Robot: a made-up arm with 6 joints. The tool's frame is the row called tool. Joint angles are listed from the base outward. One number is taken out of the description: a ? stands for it. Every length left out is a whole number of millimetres.
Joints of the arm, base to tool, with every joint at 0 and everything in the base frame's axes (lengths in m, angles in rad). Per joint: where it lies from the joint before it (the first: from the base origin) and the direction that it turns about. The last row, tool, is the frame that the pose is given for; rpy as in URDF.
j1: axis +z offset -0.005 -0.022 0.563
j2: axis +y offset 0.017 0.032 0
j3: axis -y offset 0.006 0 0.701
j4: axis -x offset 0.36 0 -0.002
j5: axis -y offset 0 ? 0.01
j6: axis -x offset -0.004 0 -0.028
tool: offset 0 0.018 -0.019 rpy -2.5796 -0.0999 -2.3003
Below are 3 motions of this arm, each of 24 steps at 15 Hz.
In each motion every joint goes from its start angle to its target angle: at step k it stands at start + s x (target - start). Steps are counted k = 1, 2, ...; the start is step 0. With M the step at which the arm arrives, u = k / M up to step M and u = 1 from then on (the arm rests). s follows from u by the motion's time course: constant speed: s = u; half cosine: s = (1 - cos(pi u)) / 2; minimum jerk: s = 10 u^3 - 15 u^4 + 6 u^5.
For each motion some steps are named. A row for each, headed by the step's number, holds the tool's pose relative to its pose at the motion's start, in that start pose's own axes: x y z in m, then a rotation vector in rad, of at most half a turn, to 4 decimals.
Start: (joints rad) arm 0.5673 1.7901 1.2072 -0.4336 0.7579 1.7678
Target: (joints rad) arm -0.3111 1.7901 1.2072 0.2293 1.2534 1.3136
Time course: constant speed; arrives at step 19
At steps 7, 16, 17, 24:
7: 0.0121 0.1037 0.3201 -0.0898 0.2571 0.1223
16: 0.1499 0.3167 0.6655 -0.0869 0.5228 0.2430
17: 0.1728 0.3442 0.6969 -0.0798 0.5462 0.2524
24: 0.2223 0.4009 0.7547 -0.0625 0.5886 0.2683

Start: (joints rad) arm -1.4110 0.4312 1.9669 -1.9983 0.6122 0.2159
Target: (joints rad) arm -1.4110 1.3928 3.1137 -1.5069 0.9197 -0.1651
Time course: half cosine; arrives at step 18
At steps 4, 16, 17, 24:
4: 0.0549 -0.0507 -0.0029 0.0250 -0.0490 -0.0182
16: 0.4730 -0.2395 -0.2408 0.1539 -0.4733 -0.2173
17: 0.4828 -0.2395 -0.2516 0.1558 -0.4857 -0.2243
24: 0.4861 -0.2394 -0.2553 0.1565 -0.4899 -0.2266

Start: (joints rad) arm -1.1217 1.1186 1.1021 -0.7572 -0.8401 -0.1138
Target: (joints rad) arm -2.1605 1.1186 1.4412 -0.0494 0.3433 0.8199
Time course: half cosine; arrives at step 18
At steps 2, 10, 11, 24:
2: 0.0287 -0.0065 -0.0142 0.0679 -0.0041 0.0341
10: 0.6146 0.0442 -0.1956 1.1573 0.3178 0.8964
11: 0.7035 0.0831 -0.2078 1.2781 0.4329 1.0552
24: 1.0107 0.3125 -0.2128 1.5761 1.0527 1.6928

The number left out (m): -0.19
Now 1 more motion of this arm.
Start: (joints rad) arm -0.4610 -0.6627 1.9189 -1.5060 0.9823 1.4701
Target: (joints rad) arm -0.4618 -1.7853 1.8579 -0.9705 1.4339 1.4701
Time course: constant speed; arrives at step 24
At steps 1, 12, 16, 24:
1: -0.0199 -0.0282 -0.0403 0.0151 -0.0306 0.0421
12: -0.0797 -0.3775 -0.5059 0.1169 -0.3487 0.5598
16: -0.0252 -0.5121 -0.6688 0.1220 -0.4550 0.7682
24: 0.2000 -0.7669 -0.9457 0.0758 -0.6494 1.2067

